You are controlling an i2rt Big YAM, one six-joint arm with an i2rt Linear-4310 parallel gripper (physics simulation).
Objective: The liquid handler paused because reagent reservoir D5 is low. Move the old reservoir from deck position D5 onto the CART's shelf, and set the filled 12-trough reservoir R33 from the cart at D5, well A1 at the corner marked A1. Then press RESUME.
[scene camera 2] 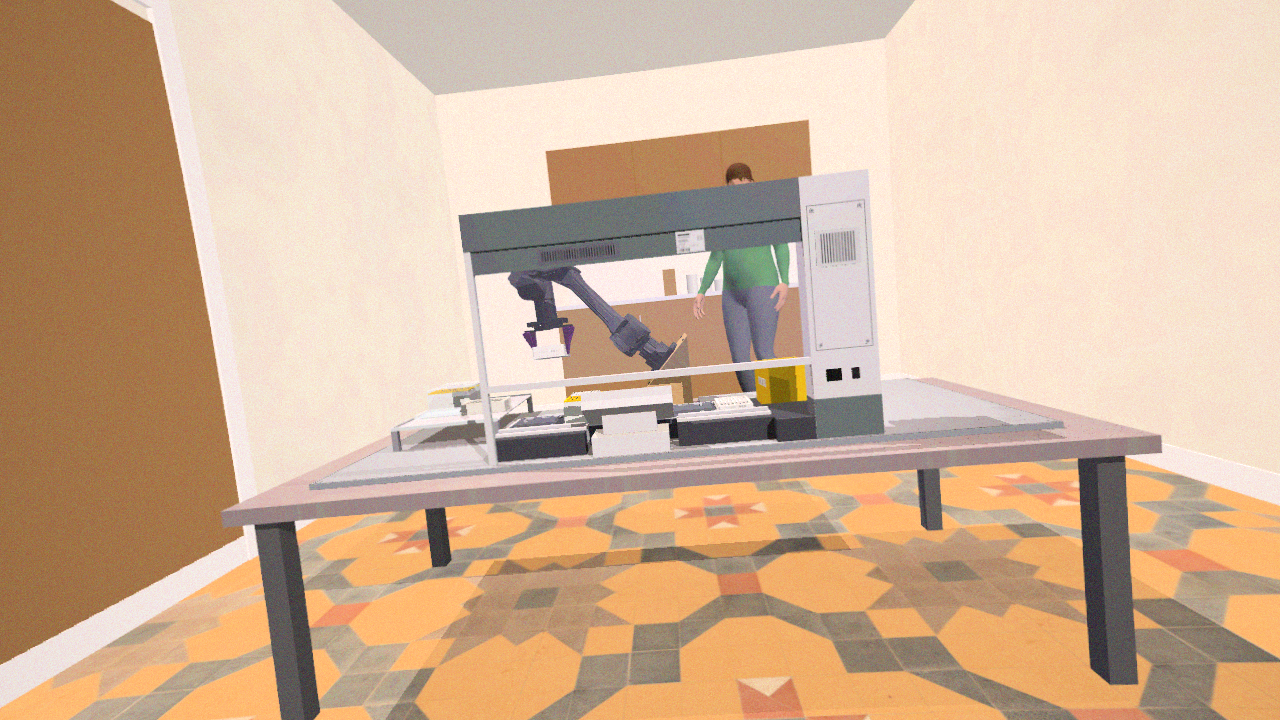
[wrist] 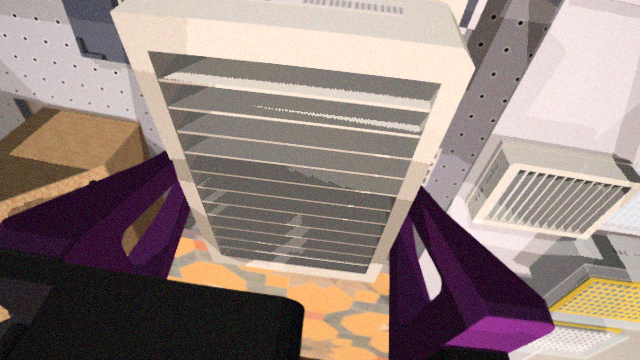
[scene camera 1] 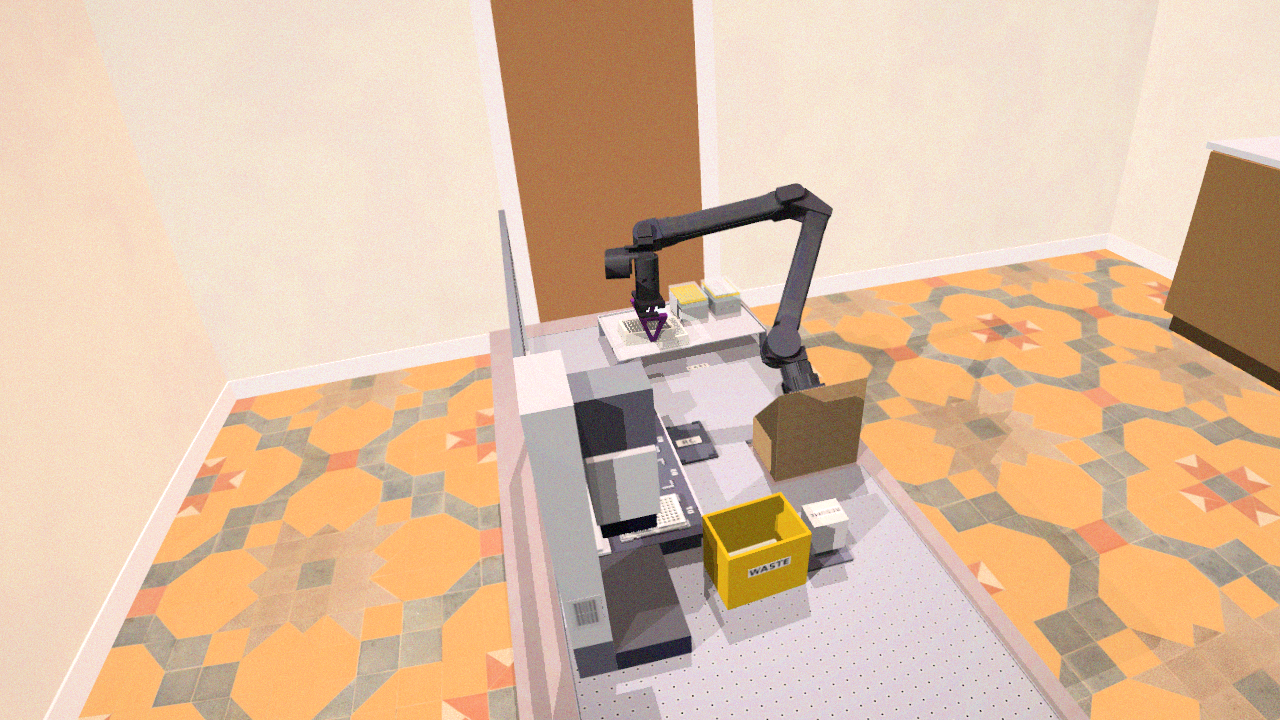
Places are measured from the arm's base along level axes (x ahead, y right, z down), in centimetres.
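Where they show: gripper, fingertip midpoint: (wrist: 301, 162) (scene camera 1: 649, 333); arm's base at its link origin: (scene camera 1: 804, 399).
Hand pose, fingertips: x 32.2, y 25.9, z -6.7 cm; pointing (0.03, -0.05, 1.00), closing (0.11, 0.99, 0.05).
Observation:
Each offset is from my fingertips to the centre of the thing. "*": to the spot under its first point.
My gripper (scene camera 1: 653, 327) (scene camera 2: 548, 338) (wrist: 301, 162) has its purple fingers shut on the off-white old reservoir {dx +0.8, dy -0.1, dz -1.2 cm} (scene camera 1: 632, 329) (scene camera 2: 549, 347) (wrist: 292, 67), one finger at each long side. The reservoir hangs level, its long troughs facing up to the wrist camera. In the second scene view it is well above the deck and right of the cart (scene camera 2: 420, 420). Reservoir R33 (wrist: 550, 200) (scene camera 2: 486, 405) stands on the cart's pale shelf {* dx +3.1, dy +18.4, dz +15.0 cm} (wrist: 565, 75), to the right in the wrist view. In scene camera 1 the fingers and held reservoir overlap it. Neither the D5 label nor RESUME is readable.
Yellow and white tip boxes {dx -15.3, dy +39.8, dz +9.2 cm} (scene camera 1: 688, 298) (wrist: 600, 300) stand on the cart beyond R33. The liquid handler (scene camera 1: 546, 394) (scene camera 2: 626, 210) rises beside the deck. A brown box (scene camera 1: 814, 434), yellow WASTE bin {dx -12.7, dy -61.3, dz +14.3 cm} (scene camera 1: 768, 568) and small white labelled box {dx -26.9, dy -57.7, dz +15.8 cm} (scene camera 1: 825, 523) stand on the table. A person (scene camera 2: 751, 268) stands behind.

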